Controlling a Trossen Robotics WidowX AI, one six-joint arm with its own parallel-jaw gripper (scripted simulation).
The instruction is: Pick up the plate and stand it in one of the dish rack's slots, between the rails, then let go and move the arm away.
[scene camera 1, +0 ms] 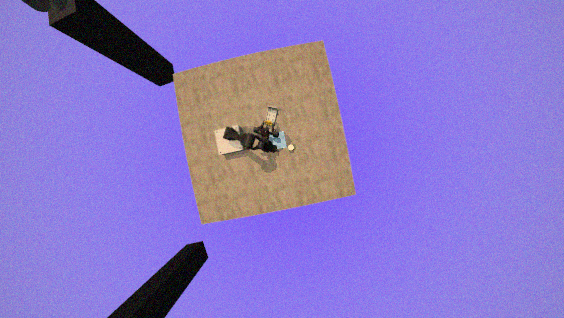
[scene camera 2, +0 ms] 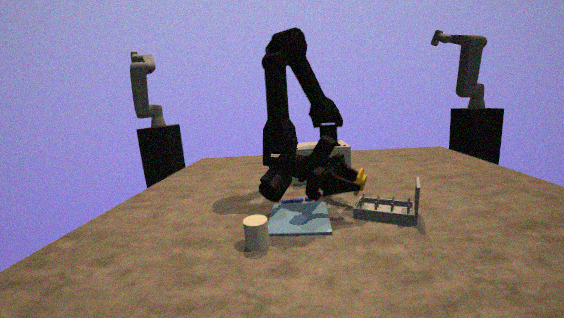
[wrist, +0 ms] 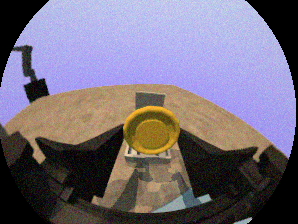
Scene:
my gripper: holds a yellow plate (wrist: 151,130)

